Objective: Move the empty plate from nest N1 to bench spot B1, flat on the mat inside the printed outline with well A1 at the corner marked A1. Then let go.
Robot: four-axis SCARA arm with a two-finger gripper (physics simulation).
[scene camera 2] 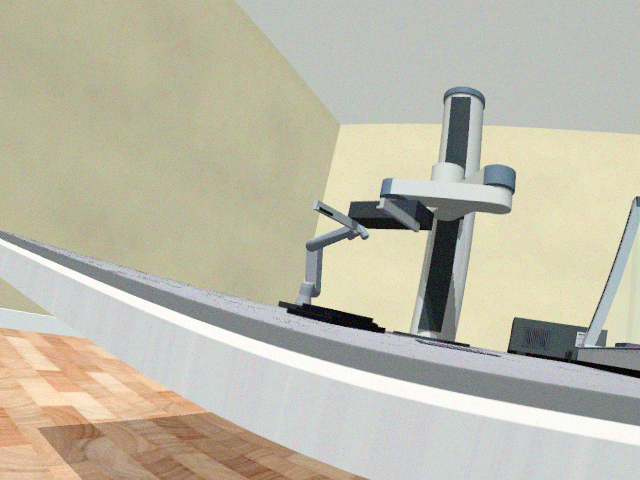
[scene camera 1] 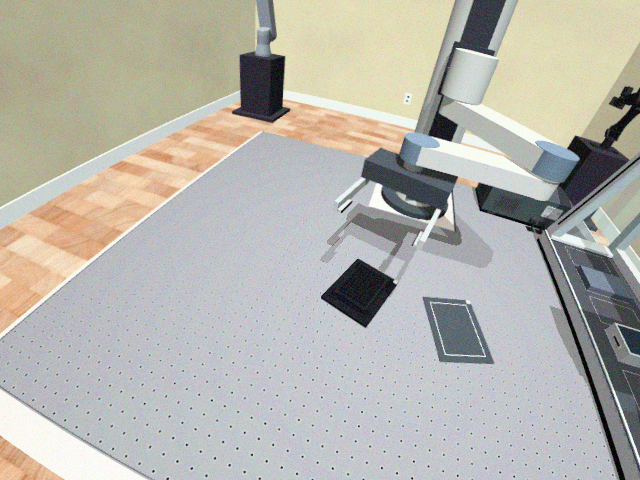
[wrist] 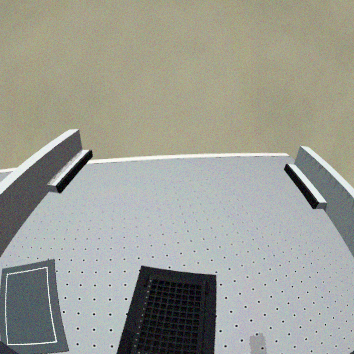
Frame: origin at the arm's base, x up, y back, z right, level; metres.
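Seen in the pictures: gripper, fingertip midpoint: (scene camera 2: 346,203) (scene camera 1: 376,224) (wrist: 192,146); arm's base, link origin: (scene camera 1: 413,199).
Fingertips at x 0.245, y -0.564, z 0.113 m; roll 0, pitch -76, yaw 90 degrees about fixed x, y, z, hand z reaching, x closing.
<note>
Offsets run from my fingertips to a thing's top centre. "spot": to the spot under its first point.
The black empty plate @(dz -0.014, dx -0.206, dy +0.044 m) (scene camera 1: 360,289) (wrist: 175,315) with a grid of wells sits in the black nest N1 (scene camera 1: 364,321) (wrist: 210,285). In the scene camera 2 view the nest and plate show edge-on as one low dark stack @(dz -0.014, dx -0.214, dy +0.044 m) (scene camera 2: 336,317). The dark grey mat of B1 @(dz -0.248, dx -0.230, dy +0.025 m) (scene camera 1: 458,329) (wrist: 30,305) lies to the right of the nest in the scene camera 1 view, with a white printed outline and a white mark at one corner. My gripper (scene camera 1: 379,223) (scene camera 2: 348,205) (wrist: 192,146) is open and empty, high above the bench, behind the nest as scene camera 1 sees it.
A dark box @(spot: dz -0.469, dx -0.165, dy +0.599 m) (scene camera 1: 516,204) (scene camera 2: 547,335) stands near the arm's column (scene camera 2: 439,279). A framed enclosure with a dark rail (scene camera 1: 573,315) runs along the right side. A grey arm on a black pedestal (scene camera 1: 262,85) stands beyond the bench, and another dark arm (scene camera 1: 615,126) stands at the right.
</note>
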